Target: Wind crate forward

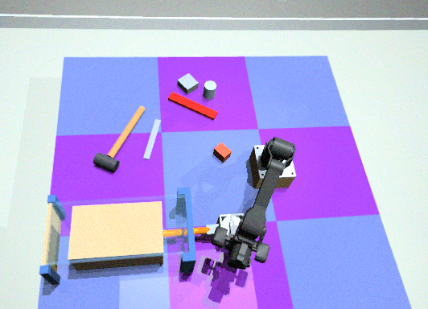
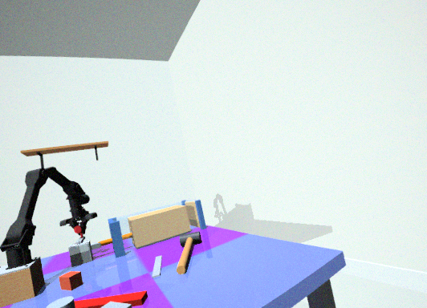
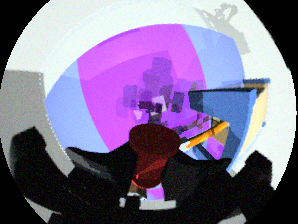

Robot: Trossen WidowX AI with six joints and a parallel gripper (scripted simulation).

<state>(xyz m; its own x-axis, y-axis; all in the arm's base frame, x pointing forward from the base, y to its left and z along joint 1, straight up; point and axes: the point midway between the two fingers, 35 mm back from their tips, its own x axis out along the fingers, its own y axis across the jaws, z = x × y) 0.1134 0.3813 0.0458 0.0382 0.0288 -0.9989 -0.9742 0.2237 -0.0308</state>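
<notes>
My gripper tip is 40 mm to the left of the winch handle and 10 mm above it. Also, from my gripper tip: winch: 110 mm to the right, 80 mm below; grey strip: 470 mm to the right, 370 mm ahead, 110 mm below; red knob: 20 mm above.
</notes>
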